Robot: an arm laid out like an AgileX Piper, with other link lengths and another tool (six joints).
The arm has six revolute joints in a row. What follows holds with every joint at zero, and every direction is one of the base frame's.
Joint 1 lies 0.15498 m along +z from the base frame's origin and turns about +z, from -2.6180 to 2.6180 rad.
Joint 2 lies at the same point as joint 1 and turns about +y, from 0.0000 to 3.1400 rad.
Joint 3 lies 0.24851 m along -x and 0.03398 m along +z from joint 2 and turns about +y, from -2.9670 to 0.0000 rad.
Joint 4 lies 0.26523 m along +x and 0.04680 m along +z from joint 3 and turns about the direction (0.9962, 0, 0.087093), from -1.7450 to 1.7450 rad.
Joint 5 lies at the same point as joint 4 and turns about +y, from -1.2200 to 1.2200 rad.
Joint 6 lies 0.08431 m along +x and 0.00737 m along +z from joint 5 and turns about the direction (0.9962, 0, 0.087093), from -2.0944 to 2.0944 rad.
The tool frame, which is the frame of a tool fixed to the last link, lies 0.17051 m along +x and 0.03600 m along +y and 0.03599 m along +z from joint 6; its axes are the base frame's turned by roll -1.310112, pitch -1.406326 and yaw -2.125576 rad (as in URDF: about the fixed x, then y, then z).
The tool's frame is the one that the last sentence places.
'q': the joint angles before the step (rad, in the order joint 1, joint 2, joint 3, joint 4, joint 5, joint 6). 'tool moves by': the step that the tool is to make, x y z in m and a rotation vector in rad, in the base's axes. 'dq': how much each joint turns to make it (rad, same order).
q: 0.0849, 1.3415, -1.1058, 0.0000, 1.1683, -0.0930
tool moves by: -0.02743, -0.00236, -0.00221, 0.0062, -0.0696, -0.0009
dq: -0.0001, -0.1805, 0.1815, 0.0000, -0.0709, 0.0009
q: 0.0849, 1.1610, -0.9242, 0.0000, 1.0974, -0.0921
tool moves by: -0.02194, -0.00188, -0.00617, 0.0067, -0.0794, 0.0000
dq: 0.0000, -0.1738, 0.1716, -0.0001, -0.0775, 0.0000
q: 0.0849, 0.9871, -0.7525, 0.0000, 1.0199, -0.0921
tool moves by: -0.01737, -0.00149, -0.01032, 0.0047, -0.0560, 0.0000
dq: 0.0000, -0.1384, 0.1389, -0.0001, -0.0566, 0.0000
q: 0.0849, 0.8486, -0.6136, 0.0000, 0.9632, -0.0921
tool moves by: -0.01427, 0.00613, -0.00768, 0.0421, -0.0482, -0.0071
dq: 0.0000, -0.1276, 0.1161, 0.0378, -0.0401, 0.0011
